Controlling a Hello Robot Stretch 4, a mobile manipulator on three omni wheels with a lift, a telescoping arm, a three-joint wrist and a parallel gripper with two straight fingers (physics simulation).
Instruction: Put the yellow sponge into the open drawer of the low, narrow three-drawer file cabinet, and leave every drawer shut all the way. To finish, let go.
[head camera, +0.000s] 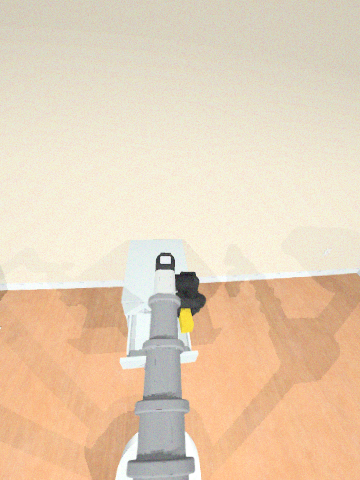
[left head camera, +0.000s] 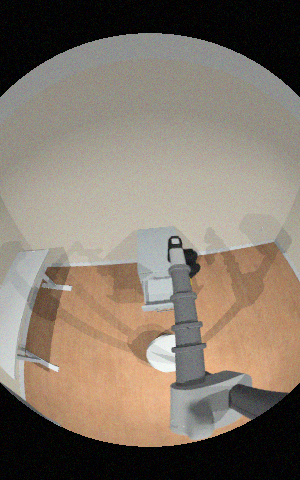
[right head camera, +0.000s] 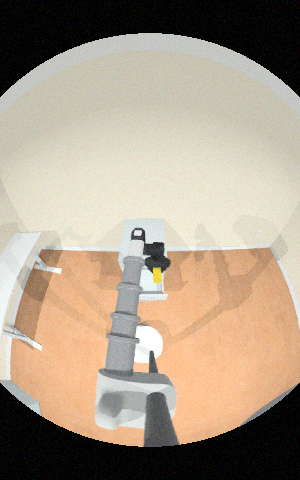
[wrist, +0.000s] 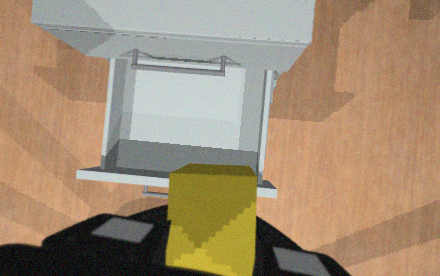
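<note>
The yellow sponge (head camera: 186, 322) (right head camera: 157, 275) (wrist: 212, 215) is held between the fingers of my gripper (head camera: 185, 311) (right head camera: 157, 267) (wrist: 215, 226), which is shut on it. The low white file cabinet (head camera: 141, 262) (left head camera: 151, 250) (right head camera: 156, 227) (wrist: 200, 20) stands against the wall. One drawer (head camera: 131, 362) (left head camera: 154, 306) (right head camera: 159, 297) (wrist: 120, 176) is pulled out below a shut drawer with a grey handle (wrist: 180, 68). Its visible inside is empty. In the wrist view the sponge overlaps the right half of the open drawer's front panel. The arm hides part of the drawer in the head view.
The telescoping arm (head camera: 164, 370) (left head camera: 186, 310) (right head camera: 127, 300) reaches over the cabinet area. My round white base (left head camera: 161, 352) (right head camera: 150, 344) is in front of the drawer. A white table (left head camera: 17, 300) (right head camera: 15, 270) stands at the left. The wall (head camera: 180, 150) is behind the cabinet.
</note>
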